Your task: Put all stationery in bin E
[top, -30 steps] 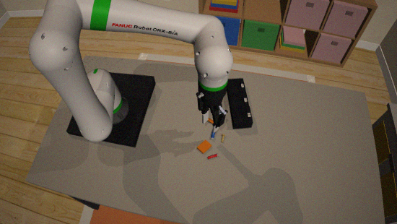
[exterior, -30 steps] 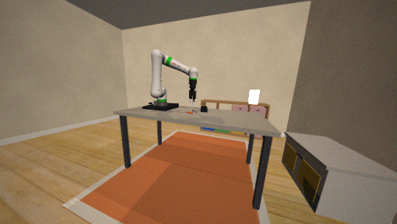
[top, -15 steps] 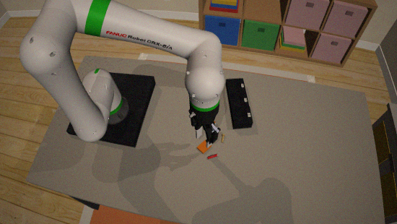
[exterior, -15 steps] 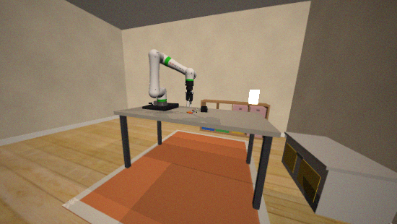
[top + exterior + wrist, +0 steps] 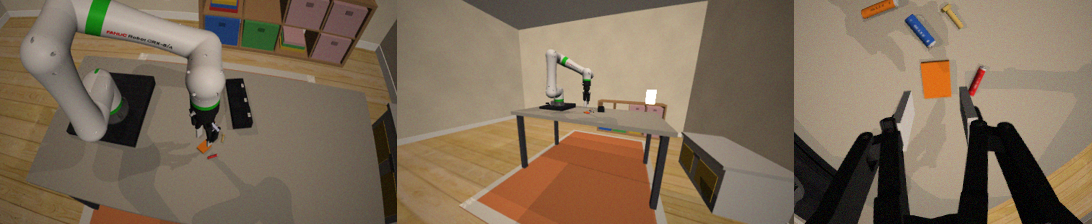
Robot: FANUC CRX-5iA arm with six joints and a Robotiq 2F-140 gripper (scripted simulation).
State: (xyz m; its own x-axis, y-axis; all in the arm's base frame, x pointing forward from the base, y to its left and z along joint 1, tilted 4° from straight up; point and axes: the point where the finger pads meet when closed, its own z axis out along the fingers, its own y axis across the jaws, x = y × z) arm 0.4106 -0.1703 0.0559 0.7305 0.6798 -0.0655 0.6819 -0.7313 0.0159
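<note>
Right now my hand is 100 mm above the orange block. Also, from my hand: red stick: 100 mm below, 40 mm to the right, 30 mm ahead; blue cylinder: 100 mm below, 60 mm to the left, 40 mm ahead; small yellow piece: 100 mm below, 80 mm ahead, 40 mm to the left.
</note>
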